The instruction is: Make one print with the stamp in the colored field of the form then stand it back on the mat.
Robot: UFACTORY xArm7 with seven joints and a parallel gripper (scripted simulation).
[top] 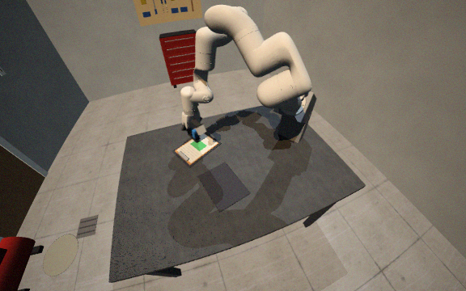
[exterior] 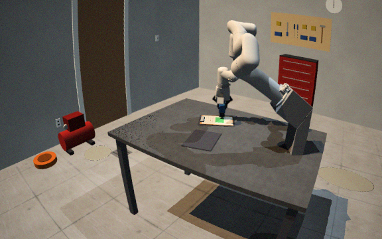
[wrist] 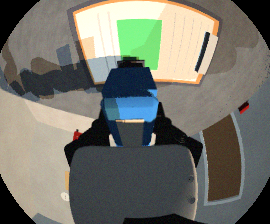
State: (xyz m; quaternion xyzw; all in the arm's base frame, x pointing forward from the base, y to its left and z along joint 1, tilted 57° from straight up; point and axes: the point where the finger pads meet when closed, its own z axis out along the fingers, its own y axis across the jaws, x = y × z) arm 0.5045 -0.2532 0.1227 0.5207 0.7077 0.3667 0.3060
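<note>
Right now the form is 90 mm below my hand and 70 mm to the left of it. Round my hand: mat: 340 mm to the left, 140 mm behind, 90 mm below; blue stamp: 20 mm below.
</note>
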